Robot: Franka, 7 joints.
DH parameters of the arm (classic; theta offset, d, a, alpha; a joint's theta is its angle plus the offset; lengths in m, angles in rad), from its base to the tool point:
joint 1: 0 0.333 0 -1.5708
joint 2: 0 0 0 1.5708
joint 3: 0 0.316 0.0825 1.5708
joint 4: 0 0 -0.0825 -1.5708
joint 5: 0 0.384 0 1.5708
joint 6: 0 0 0.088 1.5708
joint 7: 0 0.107 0 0
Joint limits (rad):
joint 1: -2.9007..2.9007
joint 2: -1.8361..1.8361
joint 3: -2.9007..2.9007
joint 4: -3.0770..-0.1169
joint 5: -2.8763..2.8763
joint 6: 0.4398..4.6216
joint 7: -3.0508..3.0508
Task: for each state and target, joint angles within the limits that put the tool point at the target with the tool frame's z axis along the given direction. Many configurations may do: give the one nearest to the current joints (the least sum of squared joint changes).
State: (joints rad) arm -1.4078 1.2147 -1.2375 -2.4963 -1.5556 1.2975 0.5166
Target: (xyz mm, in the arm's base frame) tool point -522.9 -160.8 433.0 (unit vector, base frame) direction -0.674 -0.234 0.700
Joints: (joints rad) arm -1.3630 1.1987 -1.6266 -2.3084 -2.4834 1.8978 0.5166
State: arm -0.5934 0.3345 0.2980 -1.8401 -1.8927 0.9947 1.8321
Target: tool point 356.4 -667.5 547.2 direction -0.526 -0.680 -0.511
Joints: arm -1.2626 0.6578 0.4672 -1.0214 -1.3129 1.7775 1.8321
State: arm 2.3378 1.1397 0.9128 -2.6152 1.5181 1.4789 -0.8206
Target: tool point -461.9 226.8 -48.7 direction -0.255 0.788 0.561
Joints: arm 1.7199 1.8361 0.7575 -1.8251 2.2574 0.9240 -0.8206
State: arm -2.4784 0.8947 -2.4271 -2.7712 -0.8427 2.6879 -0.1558
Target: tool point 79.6 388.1 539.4 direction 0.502 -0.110 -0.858
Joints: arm -2.4075 0.6369 -2.5508 -2.3322 -0.2057 1.8419 -0.1558
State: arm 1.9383 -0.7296 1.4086 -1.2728 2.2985 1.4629 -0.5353
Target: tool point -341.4 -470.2 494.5 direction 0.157 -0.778 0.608
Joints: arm 2.2241 -0.3625 1.6543 -2.1863 2.7013 1.4099 -0.5353
